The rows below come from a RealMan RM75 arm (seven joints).
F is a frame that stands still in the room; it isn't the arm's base.
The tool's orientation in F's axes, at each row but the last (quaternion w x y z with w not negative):
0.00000 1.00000 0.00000 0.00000
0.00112 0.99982 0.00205 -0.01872
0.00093 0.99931 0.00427 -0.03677
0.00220 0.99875 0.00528 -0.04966
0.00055 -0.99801 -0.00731 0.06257
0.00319 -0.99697 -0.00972 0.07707
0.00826 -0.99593 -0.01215 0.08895
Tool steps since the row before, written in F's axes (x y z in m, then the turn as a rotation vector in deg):
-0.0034 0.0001 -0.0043 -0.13 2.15 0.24
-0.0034 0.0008 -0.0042 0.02 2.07 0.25
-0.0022 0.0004 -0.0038 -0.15 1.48 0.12
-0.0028 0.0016 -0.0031 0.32 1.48 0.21
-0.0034 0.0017 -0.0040 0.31 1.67 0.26
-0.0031 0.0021 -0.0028 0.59 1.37 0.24
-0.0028 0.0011 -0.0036 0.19 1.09 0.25
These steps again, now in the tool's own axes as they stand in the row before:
-0.0034 -0.0001 0.0043 -0.13 -2.15 -0.24
-0.0032 -0.0008 0.0043 0.02 -2.07 -0.26
-0.0019 -0.0004 0.0040 -0.15 -1.48 -0.11
-0.0025 -0.0016 0.0034 0.31 -1.48 -0.25
-0.0028 -0.0017 0.0044 0.30 -1.67 -0.30
-0.0026 -0.0021 0.0033 0.57 -1.36 -0.32
-0.0021 -0.0011 0.0041 0.17 -1.09 -0.26

